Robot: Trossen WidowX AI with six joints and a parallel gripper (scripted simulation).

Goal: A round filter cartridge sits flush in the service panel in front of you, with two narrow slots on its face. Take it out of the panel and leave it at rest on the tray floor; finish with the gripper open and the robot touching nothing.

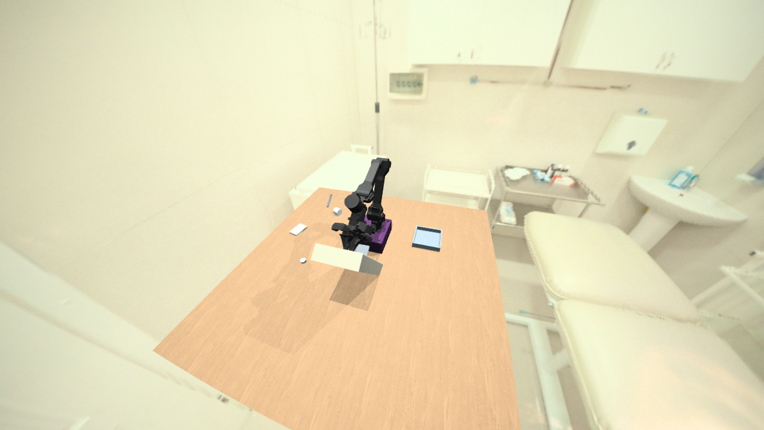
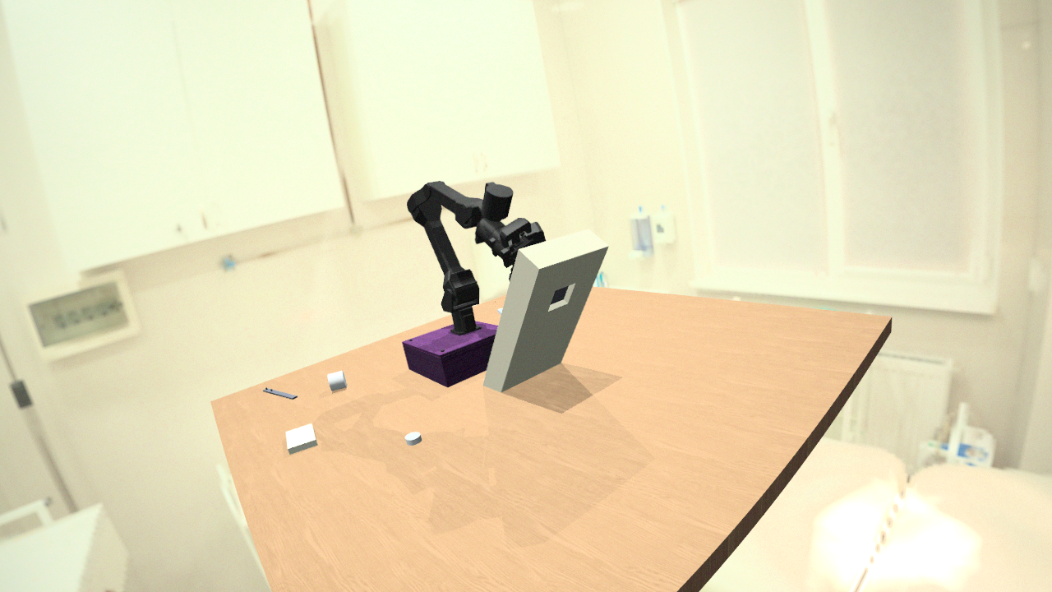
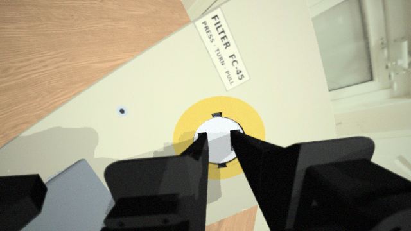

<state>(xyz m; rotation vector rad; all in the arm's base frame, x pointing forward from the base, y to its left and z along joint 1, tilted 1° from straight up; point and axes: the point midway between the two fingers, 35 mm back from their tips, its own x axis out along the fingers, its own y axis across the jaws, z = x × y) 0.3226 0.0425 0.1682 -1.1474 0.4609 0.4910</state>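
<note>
The white round filter cartridge is 1 cm ahead of my gripper tip and 1 cm below it. Round my gripper tip: grey flap 9 cm behind, 1 cm to the right, 10 cm below; grey service panel 4 cm behind, 1 cm to the right, 8 cm below; blue tray 44 cm behind, 22 cm to the left, 22 cm below.
</note>
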